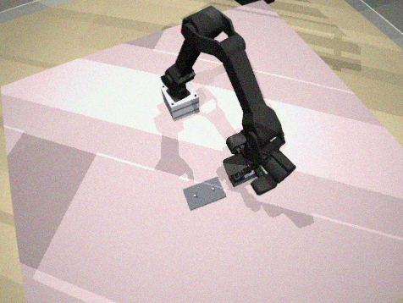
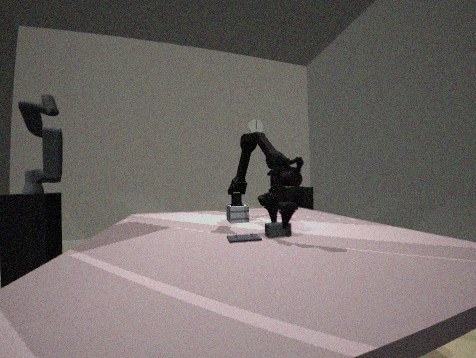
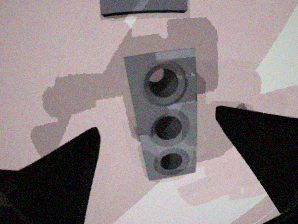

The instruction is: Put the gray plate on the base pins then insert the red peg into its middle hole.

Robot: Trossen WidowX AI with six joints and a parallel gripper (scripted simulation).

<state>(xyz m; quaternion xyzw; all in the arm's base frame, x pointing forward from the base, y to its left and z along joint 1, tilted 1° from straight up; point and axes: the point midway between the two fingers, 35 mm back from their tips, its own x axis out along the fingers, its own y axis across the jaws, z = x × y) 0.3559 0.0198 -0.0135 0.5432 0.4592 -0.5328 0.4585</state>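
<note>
Right now the gray plate is 1 cm behind my gripper tip. From my gripper tip the other things lie so: red peg: 11 cm behind, 6 cm to the left; then base: 3 cm behind, 14 cm to the right, 3 cm below.
</note>
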